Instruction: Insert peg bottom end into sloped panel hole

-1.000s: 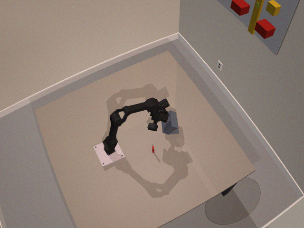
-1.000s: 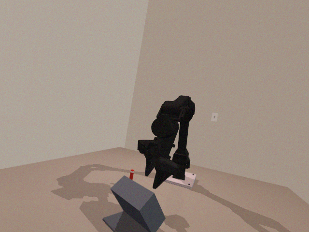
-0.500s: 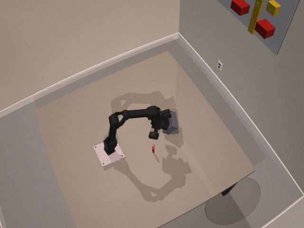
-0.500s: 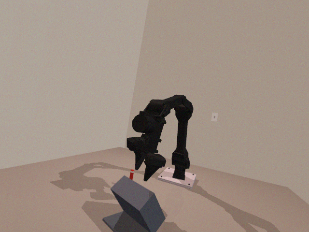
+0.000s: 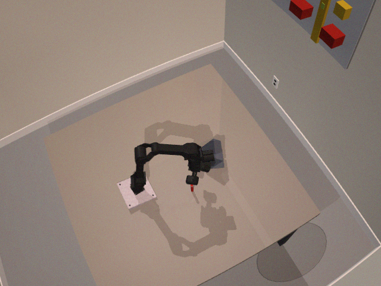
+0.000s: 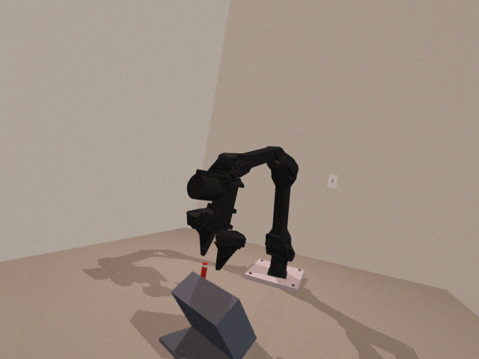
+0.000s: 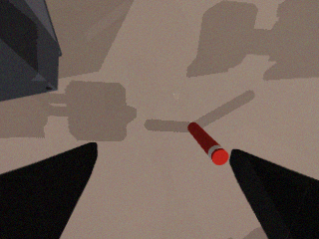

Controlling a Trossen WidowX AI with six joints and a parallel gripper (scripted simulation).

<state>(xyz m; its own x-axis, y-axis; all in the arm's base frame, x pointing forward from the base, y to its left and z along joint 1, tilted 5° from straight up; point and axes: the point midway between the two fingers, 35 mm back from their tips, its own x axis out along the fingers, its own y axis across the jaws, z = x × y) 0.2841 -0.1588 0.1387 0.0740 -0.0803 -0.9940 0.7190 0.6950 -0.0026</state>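
My gripper tip is 40 mm past the red peg, 40 mm above it and 20 mm to the left of it. Also, from my gripper tip: sloped panel: 170 mm ahead, 70 mm to the left, 40 mm below; then blue-grey foot: 190 mm ahead, 100 mm below, 60 mm to the left.
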